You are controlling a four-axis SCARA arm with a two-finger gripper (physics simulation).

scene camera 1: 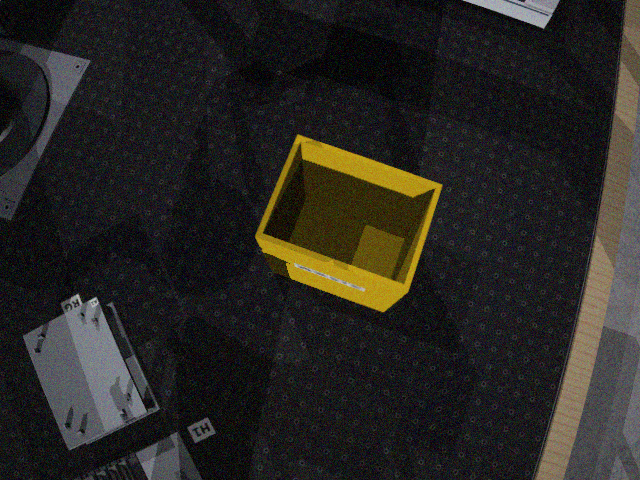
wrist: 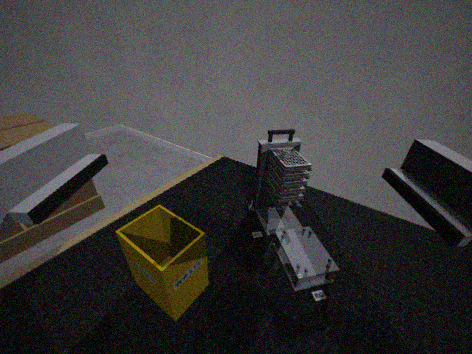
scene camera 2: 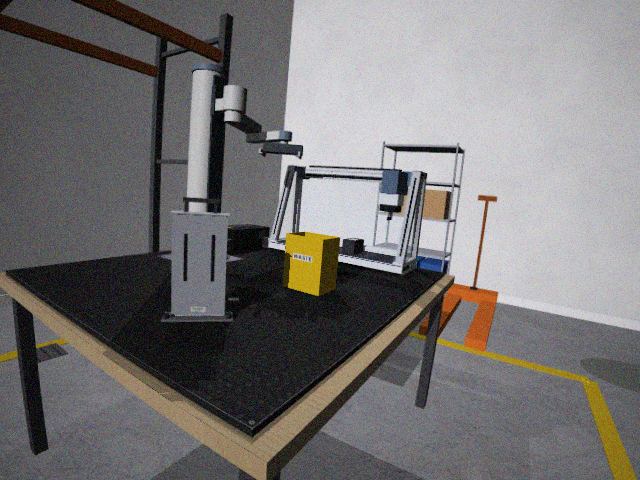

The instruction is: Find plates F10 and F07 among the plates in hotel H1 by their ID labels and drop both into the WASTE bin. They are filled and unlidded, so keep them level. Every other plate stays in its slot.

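Places are measured from the arm's base along level axes (x up, y left, z back), in millimetres.
Pixels of known places: gripper, fingertip midpoint: (wrist: 244, 150) (scene camera 2: 279, 152).
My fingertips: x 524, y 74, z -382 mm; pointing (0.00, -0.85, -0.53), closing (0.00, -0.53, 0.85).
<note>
Ahead of a thing's pixels: the offset from my fingertips to its top centre. "pt": to the spot under its first point.
The WASTE bin @(dz -264, dx -311, dy -100 mm) (scene camera 1: 372, 295) (scene camera 2: 311, 276) (wrist: 195, 282) is a yellow open-topped box standing upright on the black table top. A lighter patch shows on its inside floor in scene camera 1. Hotel H1 shows its grey back panel @(pt dz -210, dx -449, dy -565 mm) (scene camera 2: 199, 295) in scene camera 2; in the wrist view a stack of plates @(dz -139, dx -273, dy -502 mm) (wrist: 290, 176) sits level in it. The ID labels cannot be read, so F10 and F07 cannot be told apart from the others. My gripper (scene camera 2: 281, 152) (wrist: 244, 150) is open and empty, high above the table, with hotel and bin beyond its fingers in the wrist view.
A low clear-topped stand tagged RG @(dz -2, dx -441, dy -374 mm) (scene camera 1: 82, 372) (wrist: 307, 255) lies near the hotel. The H1 tag @(dz -165, dx -511, dy -392 mm) (scene camera 1: 201, 429) (wrist: 257, 234) lies on the table. The arm's column (scene camera 2: 201, 139) and a white gantry machine (scene camera 2: 343, 173) also stand on the table.
</note>
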